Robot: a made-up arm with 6 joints. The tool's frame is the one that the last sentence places.
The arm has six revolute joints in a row. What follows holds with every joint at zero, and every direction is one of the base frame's. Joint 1 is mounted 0.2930 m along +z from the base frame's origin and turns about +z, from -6.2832 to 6.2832 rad. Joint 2 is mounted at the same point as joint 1 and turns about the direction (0, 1, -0.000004), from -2.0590 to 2.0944 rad. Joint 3 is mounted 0.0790 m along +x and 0.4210 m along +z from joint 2 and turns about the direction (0, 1, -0.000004), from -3.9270 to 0.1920 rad. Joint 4 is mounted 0.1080 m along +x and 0.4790 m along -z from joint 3 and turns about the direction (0, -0.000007, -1), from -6.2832 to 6.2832 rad. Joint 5 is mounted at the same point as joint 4 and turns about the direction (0, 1, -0.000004), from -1.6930 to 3.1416 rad. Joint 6 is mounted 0.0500 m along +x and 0.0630 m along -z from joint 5 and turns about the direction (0, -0.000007, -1), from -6.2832 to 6.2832 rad. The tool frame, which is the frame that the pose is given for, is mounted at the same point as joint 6; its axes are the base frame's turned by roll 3.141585, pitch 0.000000 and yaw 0.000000 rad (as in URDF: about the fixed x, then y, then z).
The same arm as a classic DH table. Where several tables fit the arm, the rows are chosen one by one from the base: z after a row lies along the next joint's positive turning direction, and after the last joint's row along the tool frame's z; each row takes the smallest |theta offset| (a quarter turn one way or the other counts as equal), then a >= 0, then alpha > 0; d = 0 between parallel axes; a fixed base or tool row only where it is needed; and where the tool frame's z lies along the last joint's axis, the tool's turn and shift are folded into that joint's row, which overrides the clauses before.
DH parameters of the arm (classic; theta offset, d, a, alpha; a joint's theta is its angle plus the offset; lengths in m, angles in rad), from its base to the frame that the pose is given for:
joint 1: 0 0.293 0 -1.5708
joint 2: -1.3853 0 0.4283 0
joint 3: 1.3853 0 0.108 -1.5708
joint 4: 0 0.479 0 1.5708
joint 5: 0 0 0.05 -1.5708
joint 6: 0 0.063 0 0
Joint limits (rad, base to tool): -6.2832..6.2832 -2.059..2.0944 -3.927..0.192 -6.2832..6.2832 -1.693..3.1416 -6.2832..6.2832

